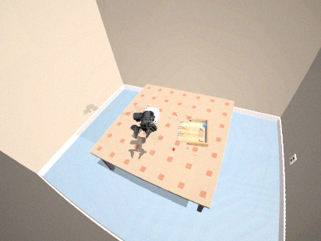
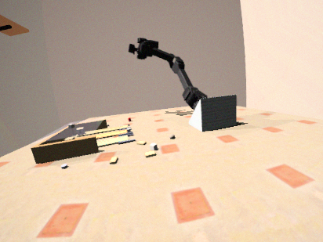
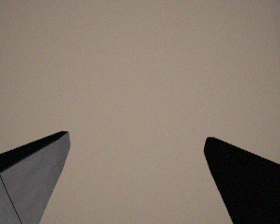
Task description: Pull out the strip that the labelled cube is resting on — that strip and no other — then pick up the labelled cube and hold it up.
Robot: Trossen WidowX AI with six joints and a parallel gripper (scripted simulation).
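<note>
Right now my gripper tip is 220 mm short of the orange-dotted strip, 520 mm to the right of it and 490 mm above it. Round my gripper tip: red object 110 mm ahead, 260 mm to the left, 480 mm below.
</note>
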